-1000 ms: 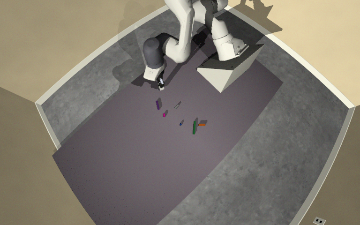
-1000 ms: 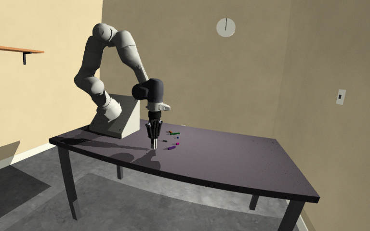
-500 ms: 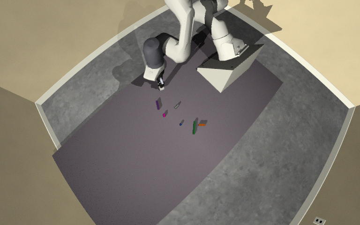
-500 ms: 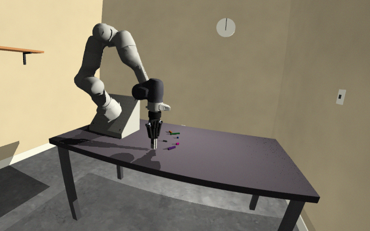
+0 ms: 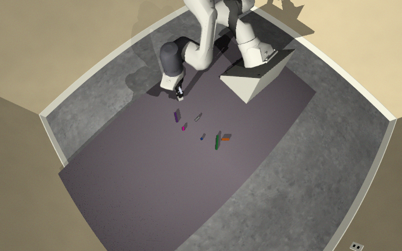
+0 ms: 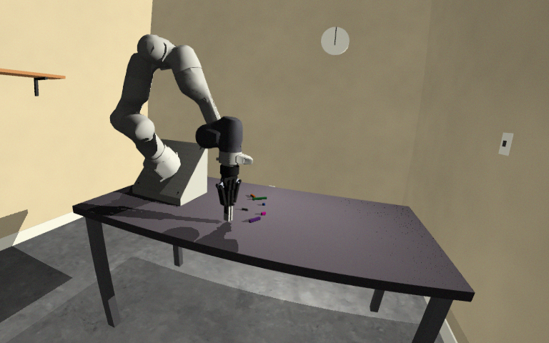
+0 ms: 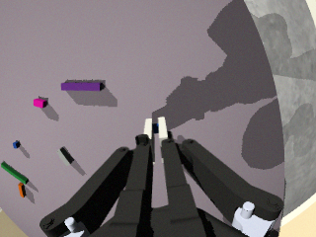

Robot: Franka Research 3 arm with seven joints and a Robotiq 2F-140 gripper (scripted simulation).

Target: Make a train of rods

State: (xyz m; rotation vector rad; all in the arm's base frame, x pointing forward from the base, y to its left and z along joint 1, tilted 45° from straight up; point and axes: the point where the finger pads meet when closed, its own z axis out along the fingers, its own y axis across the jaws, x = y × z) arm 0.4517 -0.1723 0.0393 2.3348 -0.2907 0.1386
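Now: the grey rod 16 cm to the left of my hand and 4 cm below it. The rest, counted from my hand: purple rod: 9 cm ahead, 8 cm to the left, 4 cm below; then green rod: 34 cm to the left, 4 cm below, 1 cm ahead; then magenta rod: 16 cm to the left, 10 cm ahead, 4 cm below.
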